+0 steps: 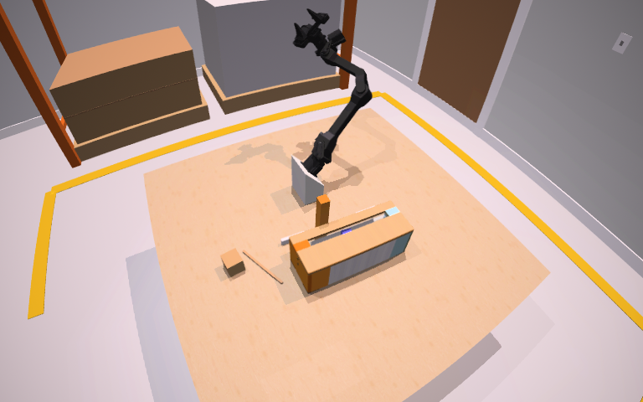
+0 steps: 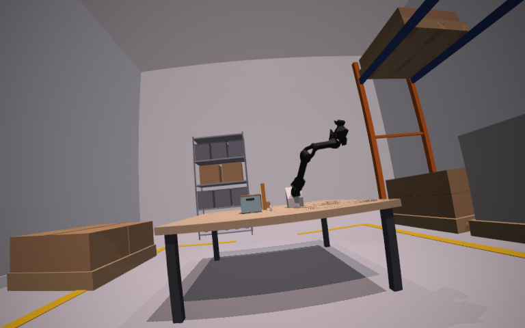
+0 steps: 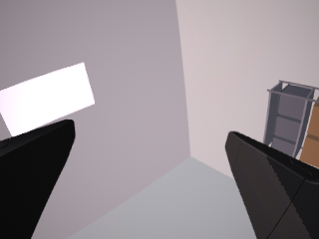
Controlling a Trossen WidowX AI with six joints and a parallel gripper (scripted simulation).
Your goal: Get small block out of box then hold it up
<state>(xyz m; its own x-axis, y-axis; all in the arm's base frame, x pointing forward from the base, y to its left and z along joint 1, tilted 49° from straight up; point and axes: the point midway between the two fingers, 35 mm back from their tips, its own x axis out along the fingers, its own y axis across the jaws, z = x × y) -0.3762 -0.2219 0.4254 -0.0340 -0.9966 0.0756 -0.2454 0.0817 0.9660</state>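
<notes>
Now: the clear-fronted box 66 cm ahead of my gripper tip, 19 cm to the right of it and 55 cm below it. From my gripper tip the other things lie so: wooden cube 54 cm ahead, 56 cm to the right, 58 cm below; thin wooden stick 58 cm ahead, 47 cm to the right, 61 cm below; blue block 67 cm ahead, 20 cm to the right, 52 cm below.
</notes>
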